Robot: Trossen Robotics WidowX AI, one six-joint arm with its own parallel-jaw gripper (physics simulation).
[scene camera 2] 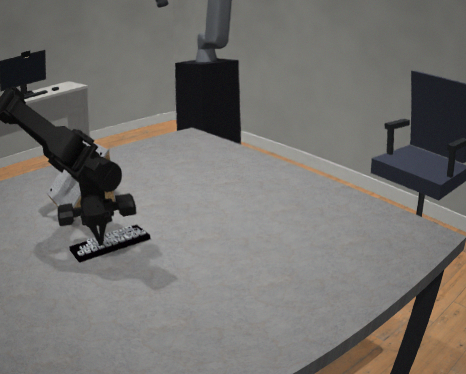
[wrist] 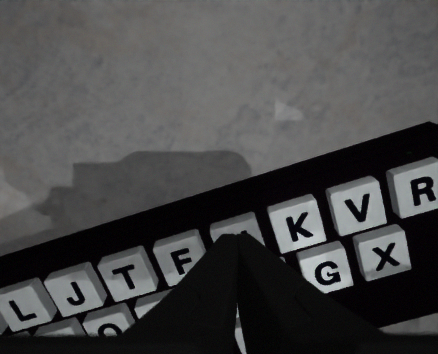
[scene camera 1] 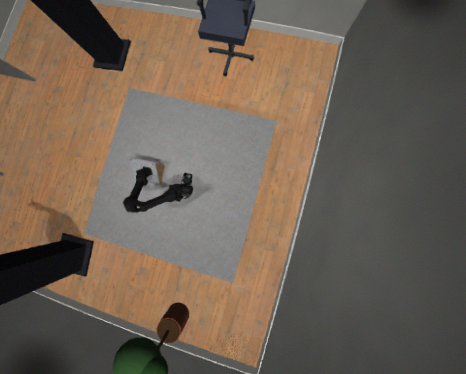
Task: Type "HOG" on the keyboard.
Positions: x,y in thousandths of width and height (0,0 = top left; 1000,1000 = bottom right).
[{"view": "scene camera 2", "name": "gripper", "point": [218,654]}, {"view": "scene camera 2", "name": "black keyboard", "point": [250,638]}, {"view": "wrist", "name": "gripper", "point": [538,699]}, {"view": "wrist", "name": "black keyboard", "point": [234,792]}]
